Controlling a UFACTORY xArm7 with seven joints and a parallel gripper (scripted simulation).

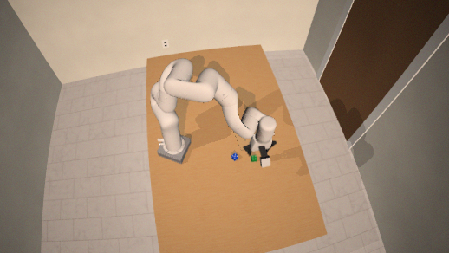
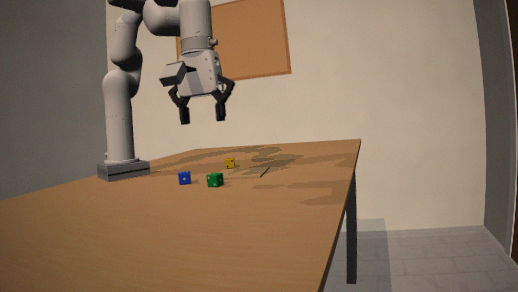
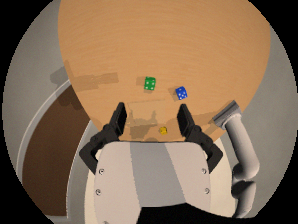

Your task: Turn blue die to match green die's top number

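The green die lies 15 cm below my hand and 2 cm to the left of it. From my hand the other things lie so: yellow die 26 cm to the left, 15 cm below, 13 cm behind; blue die 15 cm below, 11 cm behind, 3 cm to the left.
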